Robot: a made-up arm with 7 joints. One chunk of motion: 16 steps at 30 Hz.
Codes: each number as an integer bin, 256 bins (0 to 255) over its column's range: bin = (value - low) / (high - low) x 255, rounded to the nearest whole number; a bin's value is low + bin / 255 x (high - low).
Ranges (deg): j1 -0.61..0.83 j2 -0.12..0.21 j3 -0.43..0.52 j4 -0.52..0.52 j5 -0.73..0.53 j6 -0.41..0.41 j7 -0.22..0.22
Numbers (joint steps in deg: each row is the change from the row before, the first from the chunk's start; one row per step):
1: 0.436 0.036 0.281 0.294 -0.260 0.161 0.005
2: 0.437 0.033 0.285 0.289 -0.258 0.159 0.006
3: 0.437 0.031 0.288 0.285 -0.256 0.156 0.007
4: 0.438 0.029 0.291 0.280 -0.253 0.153 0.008
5: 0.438 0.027 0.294 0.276 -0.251 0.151 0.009
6: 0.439 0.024 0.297 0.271 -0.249 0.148 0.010
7: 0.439 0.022 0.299 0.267 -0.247 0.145 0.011
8: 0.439 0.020 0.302 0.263 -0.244 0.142 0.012
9: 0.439 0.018 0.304 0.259 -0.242 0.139 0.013
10: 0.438 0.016 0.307 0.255 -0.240 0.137 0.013
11: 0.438 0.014 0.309 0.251 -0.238 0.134 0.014
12: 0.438 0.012 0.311 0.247 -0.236 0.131 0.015
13: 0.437 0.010 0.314 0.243 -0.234 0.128 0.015
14: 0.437 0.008 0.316 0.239 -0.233 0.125 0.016
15: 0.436 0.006 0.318 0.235 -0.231 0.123 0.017
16: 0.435 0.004 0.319 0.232 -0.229 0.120 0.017
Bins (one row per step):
1: 185 121 191 200 95 178 130
2: 185 118 192 198 96 177 131
3: 185 117 193 197 96 176 132
4: 186 115 194 196 97 175 132
5: 186 114 194 195 97 174 133
6: 186 111 195 194 97 174 133
7: 186 110 196 193 98 173 134
8: 186 108 196 192 98 172 134
9: 186 107 197 191 99 171 135
10: 186 105 198 190 99 170 135
11: 186 104 198 189 100 169 136
12: 186 102 199 188 100 168 136
13: 185 100 200 187 100 167 136
14: 185 99 200 186 101 166 137
15: 185 97 201 185 101 166 137
16: 185 96 201 184 101 165 137

